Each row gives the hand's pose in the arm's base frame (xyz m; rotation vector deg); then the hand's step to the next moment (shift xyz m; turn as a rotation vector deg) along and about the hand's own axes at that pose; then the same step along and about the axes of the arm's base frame.
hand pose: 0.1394 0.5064 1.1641 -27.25 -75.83 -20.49
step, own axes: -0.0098 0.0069 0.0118 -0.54 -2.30 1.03
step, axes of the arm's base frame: -0.0084 0.0119 -0.0084 -2.14 -1.43 -0.06
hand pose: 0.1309 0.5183 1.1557 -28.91 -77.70 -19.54
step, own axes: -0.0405 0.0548 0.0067 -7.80 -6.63 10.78
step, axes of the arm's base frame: 0.0148 0.0477 -0.0468 -13.91 -0.33 -5.25
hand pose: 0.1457 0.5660 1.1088 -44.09 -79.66 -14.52
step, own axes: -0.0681 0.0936 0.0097 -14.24 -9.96 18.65
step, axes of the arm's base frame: 0.0337 0.0565 -0.0957 -23.32 0.34 -10.29
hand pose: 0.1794 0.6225 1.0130 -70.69 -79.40 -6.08
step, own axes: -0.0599 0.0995 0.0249 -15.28 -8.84 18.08
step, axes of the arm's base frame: 0.0352 0.0252 -0.1106 -22.46 -0.18 -11.58
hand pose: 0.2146 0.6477 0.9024 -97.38 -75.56 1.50
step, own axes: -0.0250 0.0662 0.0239 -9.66 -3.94 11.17
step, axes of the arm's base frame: 0.0259 -0.0013 -0.0700 -12.84 -0.22 -8.28
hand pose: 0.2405 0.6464 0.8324 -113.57 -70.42 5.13
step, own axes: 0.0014 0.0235 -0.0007 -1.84 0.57 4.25
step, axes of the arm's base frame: 0.0182 -0.0045 -0.0143 -2.41 0.89 -3.90
